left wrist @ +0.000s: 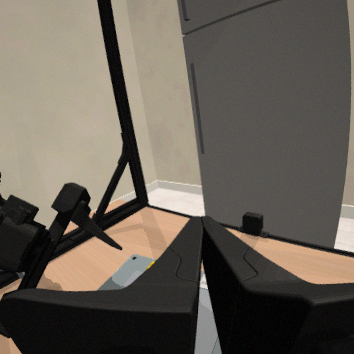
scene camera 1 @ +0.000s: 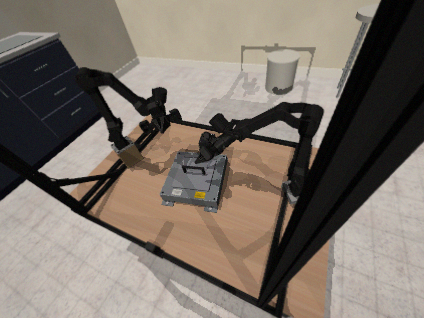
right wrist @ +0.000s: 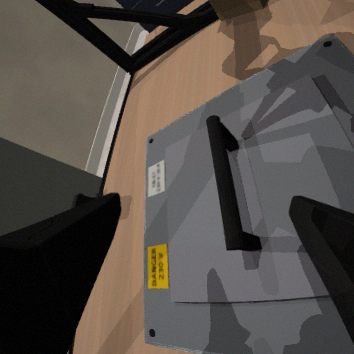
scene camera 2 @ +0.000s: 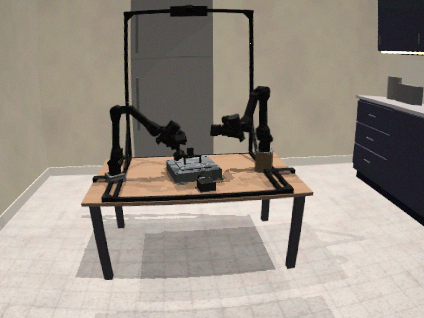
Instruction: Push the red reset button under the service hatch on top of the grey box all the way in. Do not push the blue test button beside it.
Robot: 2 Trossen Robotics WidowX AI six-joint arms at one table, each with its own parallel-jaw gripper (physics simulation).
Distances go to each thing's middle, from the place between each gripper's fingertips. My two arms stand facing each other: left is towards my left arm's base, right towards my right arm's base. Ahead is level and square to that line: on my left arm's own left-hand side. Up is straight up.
The black handle (scene camera 1: 194, 176) lies 30 mm behind my left hand, 120 mm to the right of it and 190 mm below it. Round my left hand: grey box (scene camera 1: 210, 199): 30 mm ahead, 120 mm to the right, 250 mm below.
I see my right gripper 1 cm past the black handle, 4 cm to the right of it and 6 cm above it. From my right hand the other things lie so: grey box: 4 cm ahead, 3 cm to the left, 12 cm below.
